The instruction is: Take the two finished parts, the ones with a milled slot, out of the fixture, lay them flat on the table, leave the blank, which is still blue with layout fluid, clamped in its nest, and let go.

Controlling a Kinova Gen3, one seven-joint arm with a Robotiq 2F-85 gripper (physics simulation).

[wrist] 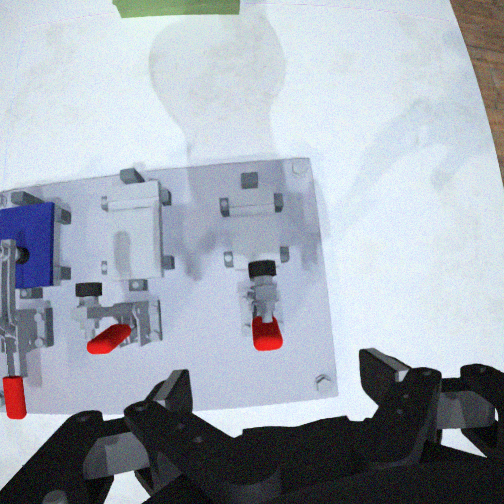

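A grey fixture plate [200, 285] lies on the white table with three nests. The left nest holds the blue blank [30, 242], with a clamp arm [10, 300] reaching over it. The middle nest holds a pale grey part [132, 235] with a darker slot on its top face. Its clamp [120, 320] is swung aside, with the pad off the part. The right nest [252, 225] looks empty, and its clamp [264, 300] is pulled back. My gripper [277, 380] is open and empty above the plate's near edge. No second slotted part is in view.
The clamps have red handles at the left [14, 397], in the middle [109, 339] and at the right [267, 333]. A green block [175, 7] sits at the top edge. Brown wood [482, 60] shows past the white surface at the right.
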